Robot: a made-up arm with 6 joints. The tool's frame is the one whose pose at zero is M.
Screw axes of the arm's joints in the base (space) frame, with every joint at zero. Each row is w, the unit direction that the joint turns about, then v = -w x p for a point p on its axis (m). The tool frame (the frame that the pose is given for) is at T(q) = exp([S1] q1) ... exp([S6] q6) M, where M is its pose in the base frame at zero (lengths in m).
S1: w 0 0 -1 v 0.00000 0.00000 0.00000
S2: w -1 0 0 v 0.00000 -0.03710 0.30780
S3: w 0 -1 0 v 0.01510 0.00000 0.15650
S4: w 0 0 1 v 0.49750 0.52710 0.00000
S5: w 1 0 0 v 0.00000 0.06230 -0.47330
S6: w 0 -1 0 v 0.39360 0.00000 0.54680
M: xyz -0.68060 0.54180 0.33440 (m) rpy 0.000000 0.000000 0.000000 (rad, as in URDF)
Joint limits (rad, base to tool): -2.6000..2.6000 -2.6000..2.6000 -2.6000..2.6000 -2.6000..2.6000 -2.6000..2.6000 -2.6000..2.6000
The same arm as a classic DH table. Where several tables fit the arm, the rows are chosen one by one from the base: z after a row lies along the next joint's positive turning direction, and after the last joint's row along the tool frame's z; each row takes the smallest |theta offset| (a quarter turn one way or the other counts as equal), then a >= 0, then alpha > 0; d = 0 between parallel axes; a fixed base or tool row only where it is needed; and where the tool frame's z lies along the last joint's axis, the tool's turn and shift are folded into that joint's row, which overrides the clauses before.
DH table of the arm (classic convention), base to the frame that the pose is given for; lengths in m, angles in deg. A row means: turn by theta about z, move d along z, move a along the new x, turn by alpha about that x. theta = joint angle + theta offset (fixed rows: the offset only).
base (fixed): a 0, alpha 180, d 0, theta_offset 0
joint 1: a 0.3078, alpha 90, d -0.0371, theta_offset -90
joint 2: a 0.022, alpha -90, d 0.1565, theta_offset 90
joint 3: a 0.3706, alpha 90, d -0.1897, theta_offset -90
joint 4: a 0.0242, alpha -90, d 0.0472, theta_offset 90
joint 5: a 0.3313, alpha -90, d -0.0197, theta_offset -90
joint 6: a 0.1338, alpha 90, d -0.0685, theta_offset 90
tool (fixed): a 0, alpha 0, d -0.0592, theta_offset 180
Joint limits (deg, base to tool): -148.97..148.97 -148.97..148.97 -148.97..148.97 -148.97..148.97 -148.97..148.97 -148.97..148.97

